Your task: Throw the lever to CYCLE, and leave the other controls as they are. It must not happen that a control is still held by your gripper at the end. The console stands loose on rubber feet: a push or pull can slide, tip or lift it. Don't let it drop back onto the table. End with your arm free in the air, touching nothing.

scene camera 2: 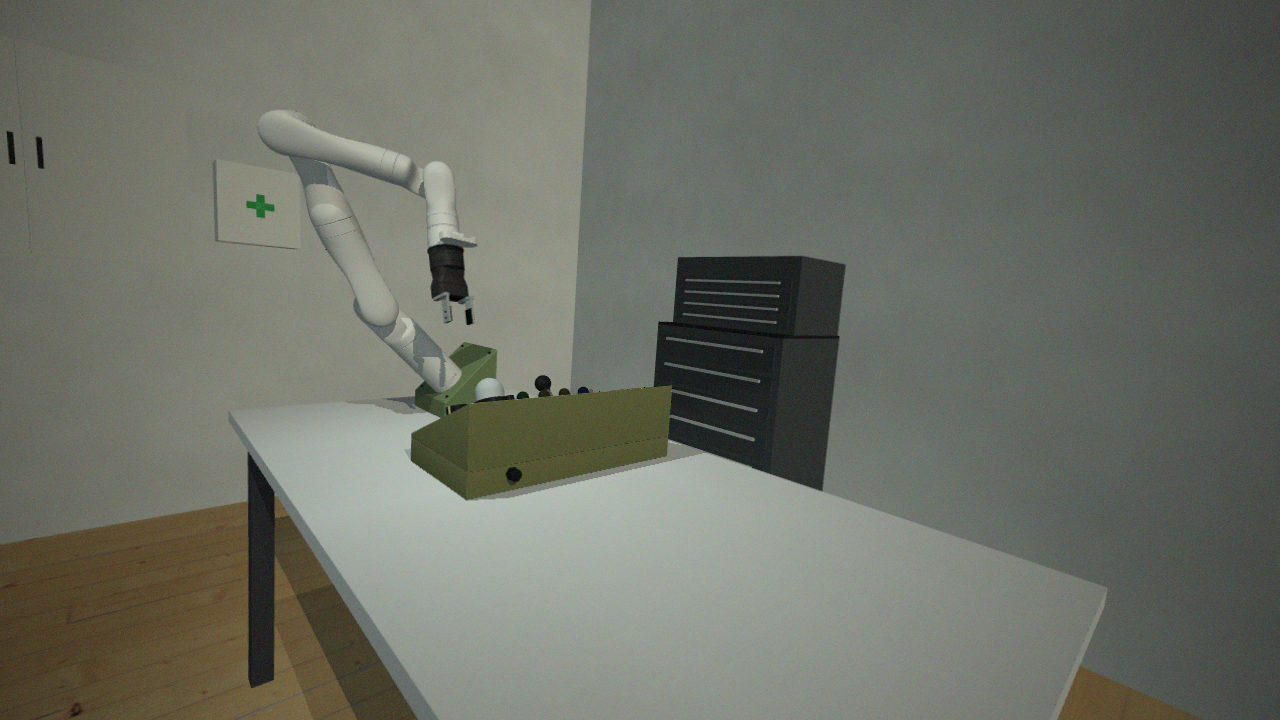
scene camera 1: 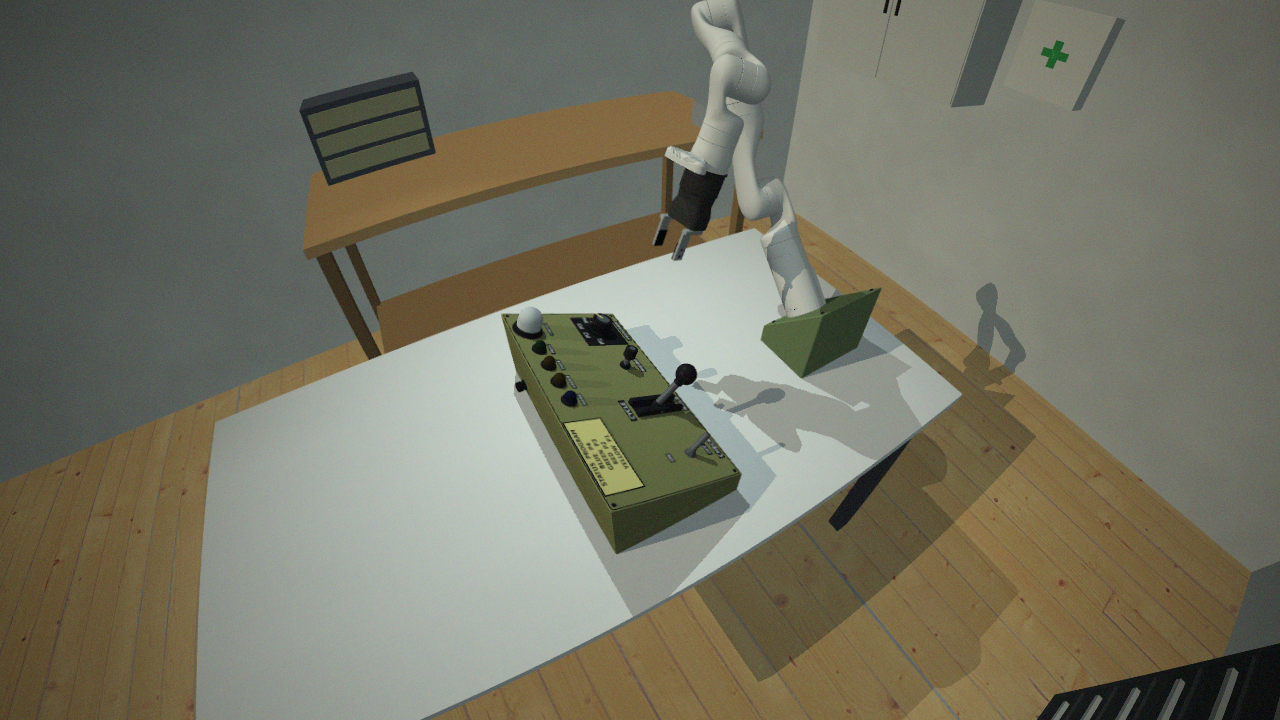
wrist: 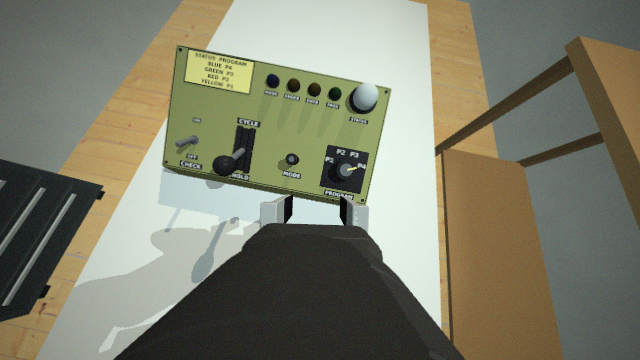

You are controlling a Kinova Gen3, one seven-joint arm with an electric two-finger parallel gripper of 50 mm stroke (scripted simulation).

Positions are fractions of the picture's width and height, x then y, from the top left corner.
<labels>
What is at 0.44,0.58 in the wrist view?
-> The gripper.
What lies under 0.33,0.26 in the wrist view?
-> An olive console.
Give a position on an olive console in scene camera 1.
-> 0.49,0.64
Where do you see an olive console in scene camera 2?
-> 0.37,0.63
</labels>
